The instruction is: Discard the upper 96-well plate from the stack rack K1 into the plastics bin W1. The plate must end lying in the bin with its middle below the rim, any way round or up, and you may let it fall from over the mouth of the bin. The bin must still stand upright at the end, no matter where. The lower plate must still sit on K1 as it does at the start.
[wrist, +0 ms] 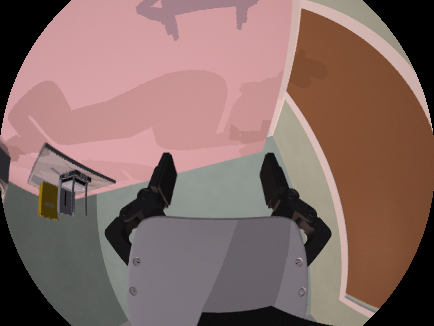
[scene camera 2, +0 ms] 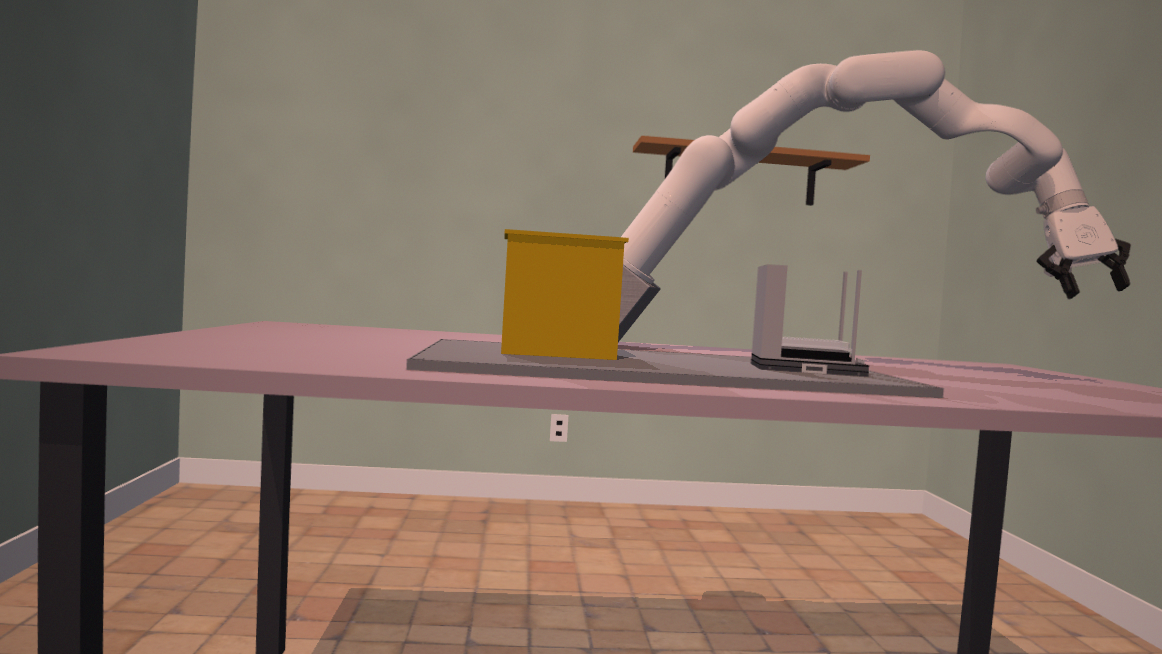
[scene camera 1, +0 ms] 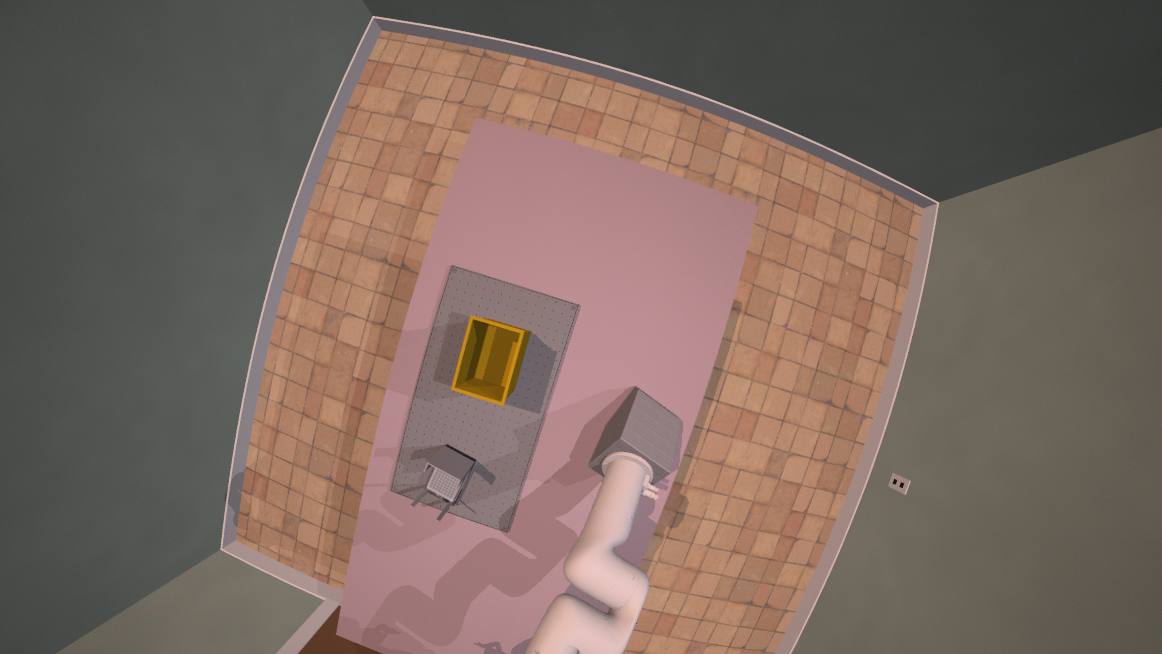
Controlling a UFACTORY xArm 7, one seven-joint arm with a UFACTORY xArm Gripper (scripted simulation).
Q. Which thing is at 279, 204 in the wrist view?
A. The gripper.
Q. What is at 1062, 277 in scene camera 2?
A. The gripper.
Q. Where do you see a yellow plastics bin W1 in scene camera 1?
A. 489, 353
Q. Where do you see a yellow plastics bin W1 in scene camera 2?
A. At 562, 298
